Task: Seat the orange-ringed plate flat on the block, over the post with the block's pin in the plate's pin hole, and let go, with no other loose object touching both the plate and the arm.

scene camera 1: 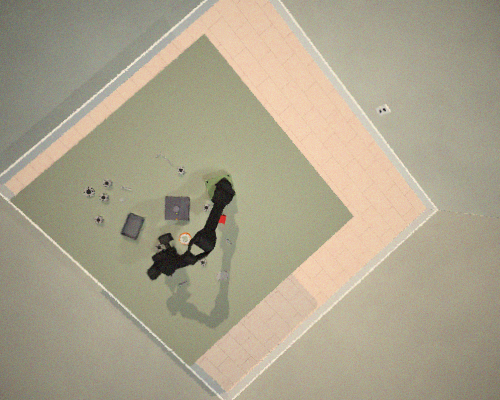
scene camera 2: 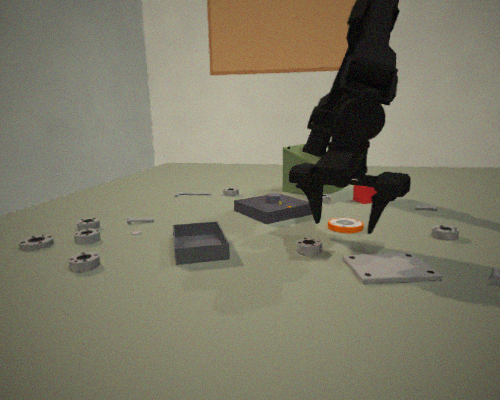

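Pixels of known places: gripper, fingertip midpoint: [scene camera 1: 174, 246] [scene camera 2: 342, 228]; arm's base at its link origin: [scene camera 1: 224, 185] [scene camera 2: 314, 151].
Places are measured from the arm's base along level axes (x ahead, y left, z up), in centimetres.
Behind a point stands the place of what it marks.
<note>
The orange-ringed plate [scene camera 1: 185, 238] @[x 33.6, y 8.7, z -9.2 cm] [scene camera 2: 345, 225] @[x 37.3, y 8.8, z -9.3 cm] lies flat, apart from the dark square block [scene camera 1: 169, 201] @[x 27.8, y -11.9, z -7.9 cm] [scene camera 2: 257, 209] @[x 33.9, y -8.5, z -8.1 cm]. The round post [scene camera 1: 176, 208] @[x 27.2, y -6.6, z -6.4 cm] [scene camera 2: 273, 198] @[x 29.1, y -6.1, z -6.8 cm] stands uncovered at the block's middle. Small yellow and orange marks show beside it; which is the pin is hard to tell. My gripper [scene camera 1: 160, 256] [scene camera 2: 344, 227] @[x 42.2, y 8.3, z -8.2 cm] is open and empty, pointing down. In scene camera 2 its fingertips appear to either side of the plate; its exact height and depth relative to the plate are unclear. In scene camera 1 the hand hides its fingertips.
An open dark tray [scene camera 1: 133, 226] @[x 51.4, y -14.0, z -10.0 cm] [scene camera 2: 201, 242] @[x 49.3, y -14.7, z -10.1 cm] stands left of the block. A grey ring-shaped part [scene camera 2: 309, 246] @[x 50.7, y 3.5, z -8.8 cm] and a flat grey square plate [scene camera 2: 392, 268] @[x 54.7, y 15.0, z -9.5 cm] lie near the gripper. A red cube [scene camera 1: 222, 219] @[x 12.7, y 13.7, z -6.3 cm] [scene camera 2: 364, 194] @[x 15.7, y 13.1, z -8.1 cm] and a green block [scene camera 2: 292, 170] stand behind. Several small grey parts lie left.
</note>
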